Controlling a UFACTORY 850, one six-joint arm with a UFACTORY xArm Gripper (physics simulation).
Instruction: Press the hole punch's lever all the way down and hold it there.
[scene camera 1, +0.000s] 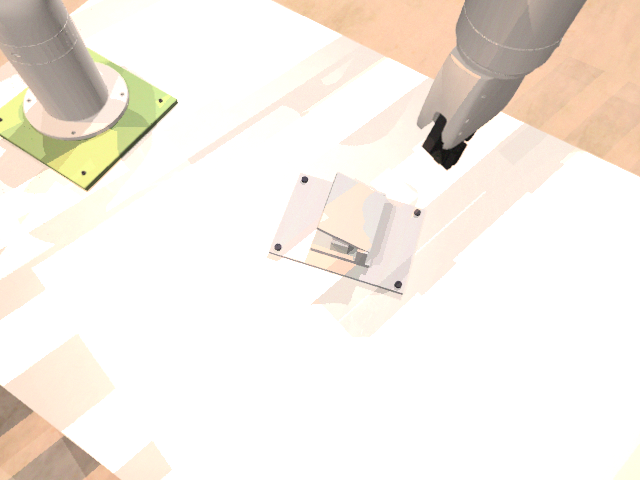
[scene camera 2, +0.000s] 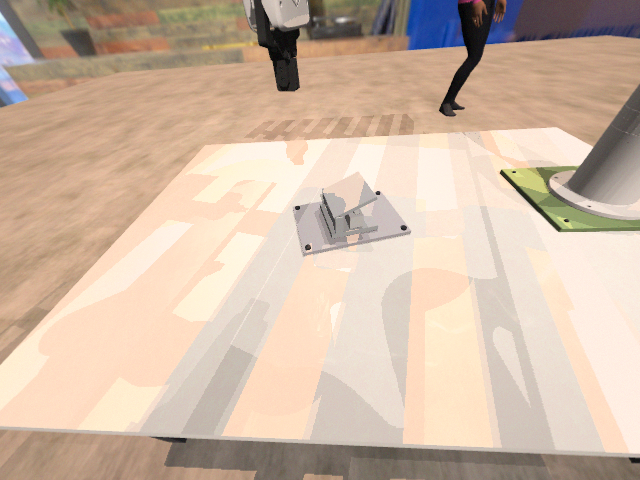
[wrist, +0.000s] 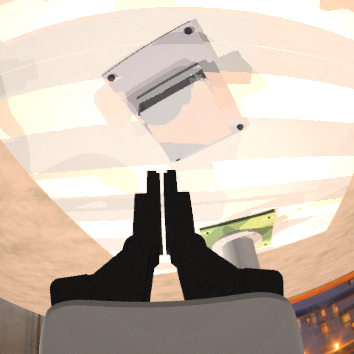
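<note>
The hole punch (scene camera 1: 395, 242) (scene camera 2: 310, 227) (wrist: 150, 62) is a grey plate with a dark bolt in each corner, lying on the table. Its lever (scene camera 1: 348, 211) (scene camera 2: 348, 193) (wrist: 190, 120) is a flat, square grey plate that stands tilted up, with a gap beneath its raised edge. My gripper (scene camera 1: 445, 157) (scene camera 2: 287, 88) (wrist: 161, 186) is shut with its black fingertips together and nothing between them. It hangs in the air above and apart from the lever, to the upper right of the punch in the first scene view. In the wrist view the fingertips show just below the lever's edge.
The arm's base stands on a green plate (scene camera 1: 95, 165) (scene camera 2: 547, 211) (wrist: 212, 227), bolted to the pale patterned table (scene camera 1: 206, 361) (scene camera 2: 361, 335). A person (scene camera 2: 467, 46) stands on the floor behind the table in the second scene view.
</note>
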